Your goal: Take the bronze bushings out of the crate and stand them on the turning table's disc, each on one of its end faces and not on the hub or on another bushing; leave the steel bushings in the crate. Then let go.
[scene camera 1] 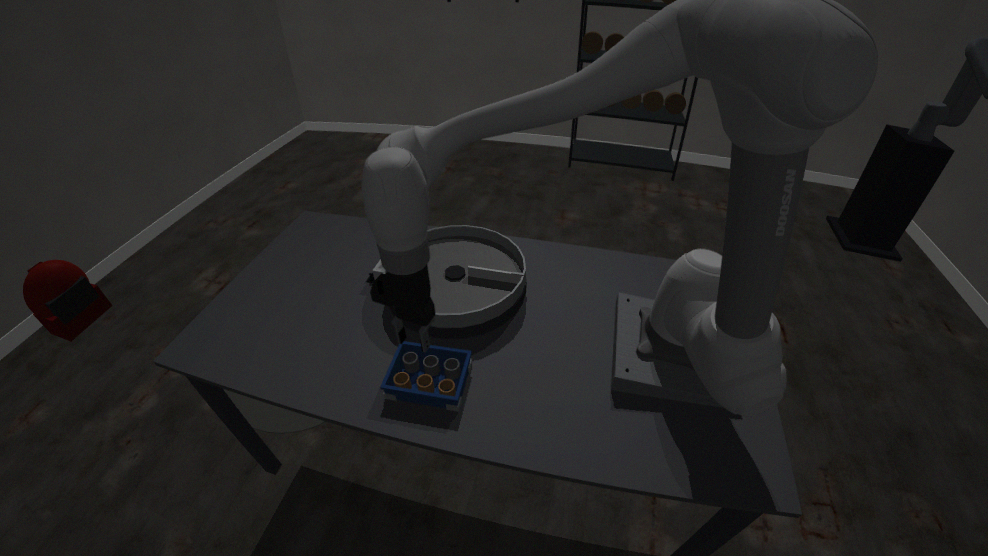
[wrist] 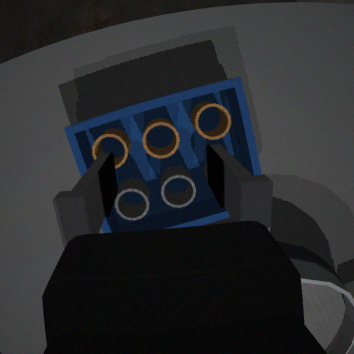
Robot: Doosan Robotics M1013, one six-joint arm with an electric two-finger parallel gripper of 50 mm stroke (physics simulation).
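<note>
Three bronze bushings stand upright in one row of the blue crate. Three steel bushings stand in the other row; two show in the wrist view. My gripper is open and empty above the crate's steel-row side. In the wrist view the left finger partly overlaps the left bronze bushing. The turning table's disc carries a dark hub; my arm hides its left part.
A raised wall surrounds the disc, and a straight divider runs from near the hub to the wall. The crate stands near the front edge of the table. My robot's base plate is at the right.
</note>
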